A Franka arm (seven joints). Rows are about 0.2 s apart.
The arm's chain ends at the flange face. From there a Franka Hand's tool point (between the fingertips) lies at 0.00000 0.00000 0.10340 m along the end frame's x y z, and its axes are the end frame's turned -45 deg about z.
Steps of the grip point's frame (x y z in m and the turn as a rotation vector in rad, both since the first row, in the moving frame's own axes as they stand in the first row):
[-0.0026, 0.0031, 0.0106, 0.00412, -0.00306, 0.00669]
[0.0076, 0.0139, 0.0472, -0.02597, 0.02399, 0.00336]
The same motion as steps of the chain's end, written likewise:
[0.0009, 0.0041, 0.0106, 0.00075, -0.00508, 0.00669]
[0.0116, 0.0043, 0.0473, -0.00140, 0.03533, 0.00336]

